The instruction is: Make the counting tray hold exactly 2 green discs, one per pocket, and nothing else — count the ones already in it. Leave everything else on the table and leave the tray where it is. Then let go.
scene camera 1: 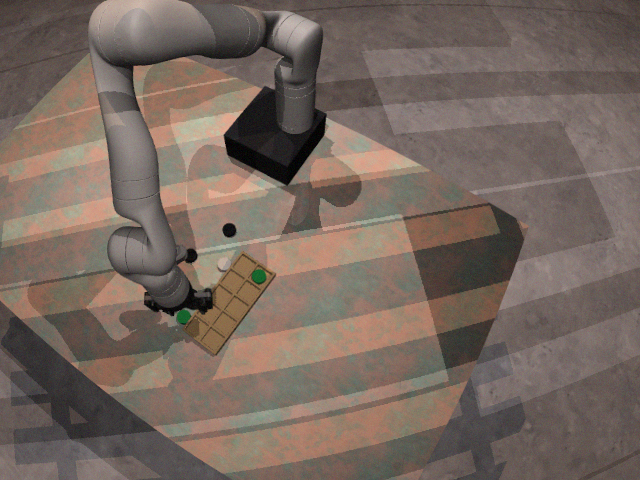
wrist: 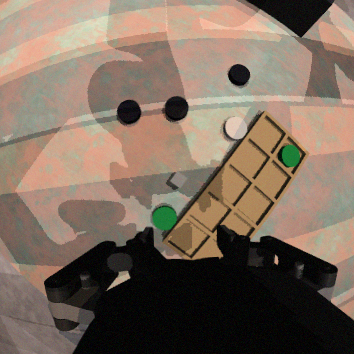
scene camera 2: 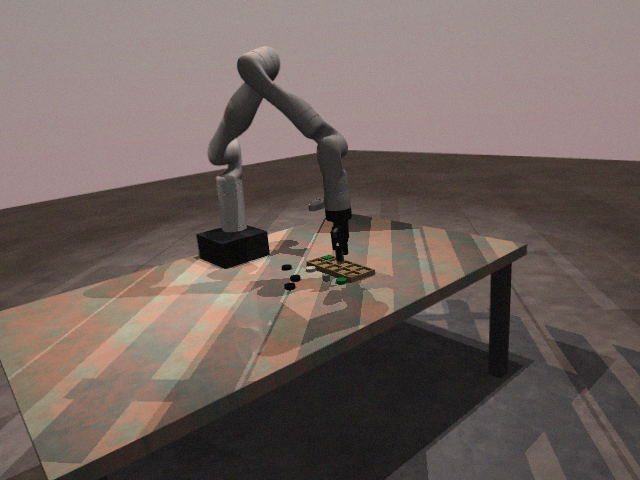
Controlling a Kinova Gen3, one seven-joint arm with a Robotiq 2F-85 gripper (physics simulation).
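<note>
The tan counting tray [scene camera 1: 236, 308] [scene camera 2: 361, 275] [wrist: 245, 159] has two rows of square pockets. One green disc [scene camera 1: 258, 276] [scene camera 2: 328, 257] [wrist: 290, 156] lies in the corner pocket at one end. Another green disc [scene camera 1: 183, 316] [scene camera 2: 341, 280] [wrist: 164, 218] lies on the table outside the tray, close beside its long side near the opposite end. My gripper [scene camera 1: 178, 303] [scene camera 2: 339, 256] [wrist: 184, 235] is open and empty, above the table. In the wrist view its fingertips stand on either side of that tray end, with the loose green disc just ahead of the left fingertip.
A white disc [scene camera 1: 223, 264] [scene camera 2: 310, 268] [wrist: 236, 128] lies close against the tray's long side. A small grey block [scene camera 2: 326, 277] [wrist: 177, 180] lies near the loose green disc. Three black discs [wrist: 239, 75] [wrist: 176, 108] [wrist: 129, 111] lie farther off, towards the black robot base [scene camera 1: 273, 136] [scene camera 2: 232, 246].
</note>
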